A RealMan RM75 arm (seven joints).
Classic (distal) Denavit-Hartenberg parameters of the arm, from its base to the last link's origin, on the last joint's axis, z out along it. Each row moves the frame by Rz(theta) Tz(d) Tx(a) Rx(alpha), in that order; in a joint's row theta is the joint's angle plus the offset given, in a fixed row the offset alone. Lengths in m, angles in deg.
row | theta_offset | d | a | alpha
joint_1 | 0 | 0.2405 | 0 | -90
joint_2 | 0 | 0 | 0 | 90
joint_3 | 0 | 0.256 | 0 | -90
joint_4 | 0 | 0 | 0 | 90
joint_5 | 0 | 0.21 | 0 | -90
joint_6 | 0 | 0 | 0 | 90
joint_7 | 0 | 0.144 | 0 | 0
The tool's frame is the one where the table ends.
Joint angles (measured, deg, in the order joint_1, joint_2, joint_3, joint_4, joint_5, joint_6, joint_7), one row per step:
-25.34 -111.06 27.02 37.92 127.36 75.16 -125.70
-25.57 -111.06 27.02 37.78 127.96 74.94 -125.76
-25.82 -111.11 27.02 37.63 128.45 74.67 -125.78
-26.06 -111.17 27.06 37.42 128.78 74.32 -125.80
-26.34 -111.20 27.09 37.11 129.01 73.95 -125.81
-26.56 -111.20 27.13 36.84 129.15 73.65 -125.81
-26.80 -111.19 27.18 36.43 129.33 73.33 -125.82
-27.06 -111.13 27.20 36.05 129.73 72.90 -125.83
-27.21 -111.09 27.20 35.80 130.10 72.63 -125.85
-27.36 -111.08 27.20 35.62 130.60 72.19 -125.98
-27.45 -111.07 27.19 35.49 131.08 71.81 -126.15
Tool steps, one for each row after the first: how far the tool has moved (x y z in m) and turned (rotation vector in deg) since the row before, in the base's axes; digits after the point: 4 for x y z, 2 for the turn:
-0.0002 0.0007 -0.0010 -0.36 0.38 0.11
0.0001 0.0009 -0.0012 -0.27 0.32 0.05
0.0002 0.0011 -0.0014 -0.17 0.22 0.07
0.0004 0.0014 -0.0014 -0.12 0.13 0.05
0.0003 0.0011 -0.0010 -0.08 0.10 0.03
0.0002 0.0010 -0.0016 -0.17 0.04 0.09
-0.0004 0.0010 -0.0010 -0.19 0.31 0.16
-0.0005 0.0004 -0.0008 -0.20 0.26 0.15
-0.0009 0.0005 -0.0006 -0.14 0.41 0.30
-0.0011 0.0001 -0.0005 -0.13 0.37 0.34

